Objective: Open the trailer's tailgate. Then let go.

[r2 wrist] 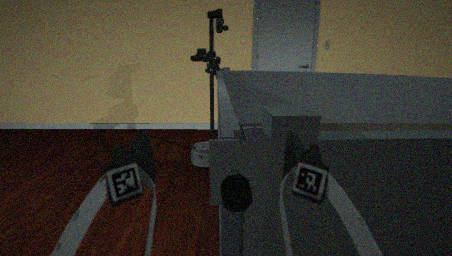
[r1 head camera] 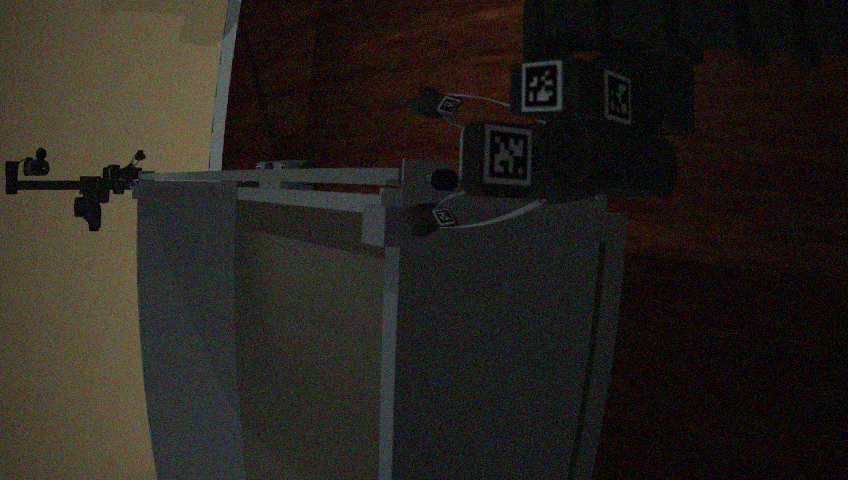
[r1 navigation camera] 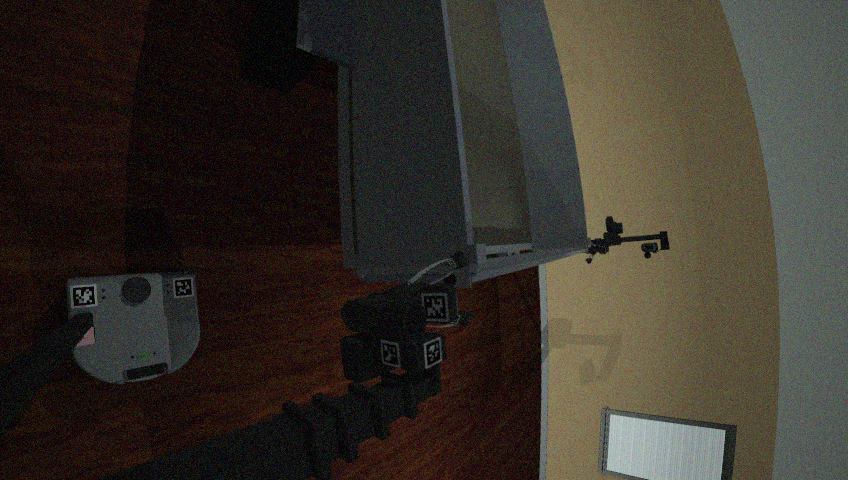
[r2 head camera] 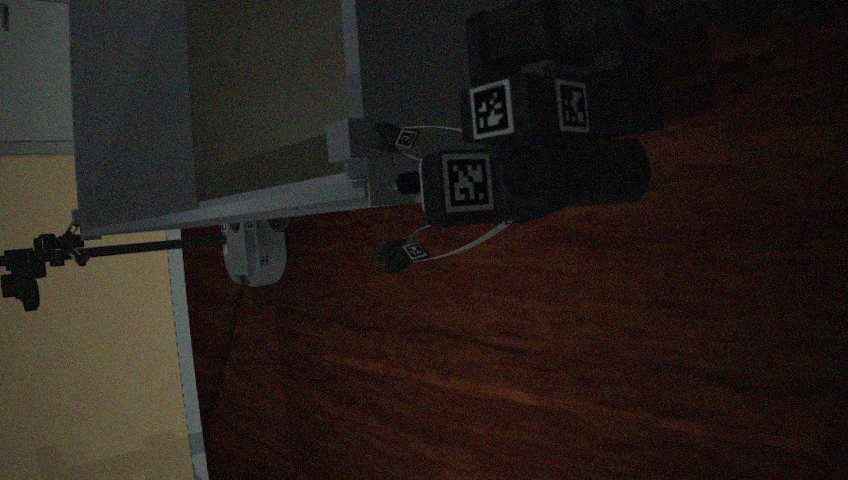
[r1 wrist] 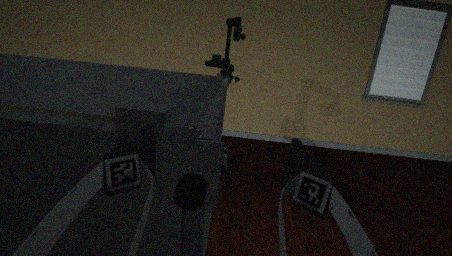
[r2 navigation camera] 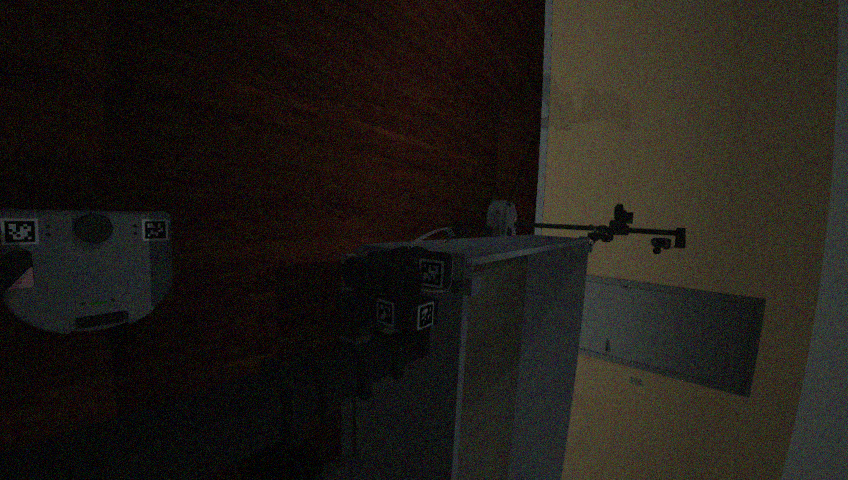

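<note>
The grey trailer point(r1 head camera: 499, 297) point(r1 navigation camera: 404, 148) point(r2 head camera: 410, 59) has its tailgate point(r1 head camera: 333, 175) point(r1 navigation camera: 523, 266) point(r2 head camera: 285, 199) standing up across its end, between the two robots. A narrow gap shows beside the tailgate's top edge in the r1 head view. A black knob point(r1 head camera: 443, 179) point(r1 wrist: 190, 191) sits on the end near r1, another black knob point(r2 head camera: 408, 182) point(r2 wrist: 236, 193) near r2. My r1 gripper point(r1 head camera: 423, 160) point(r1 wrist: 219, 150) is open, its fingers apart on either side of its knob. My r2 gripper point(r2 head camera: 388, 196) point(r2 wrist: 220, 150) is open likewise around the other knob. Neither pair of fingertips touches its knob.
Each robot faces the other across the trailer's end: r2 point(r1 head camera: 95, 184) point(r1 navigation camera: 624, 239) point(r1 wrist: 227, 50) and r1 point(r2 head camera: 255, 255) point(r2 navigation camera: 624, 228) point(r2 wrist: 212, 100). A window point(r1 navigation camera: 666, 446) point(r1 wrist: 410, 52) and a grey door point(r2 navigation camera: 672, 333) point(r2 wrist: 285, 35) are in the tan walls.
</note>
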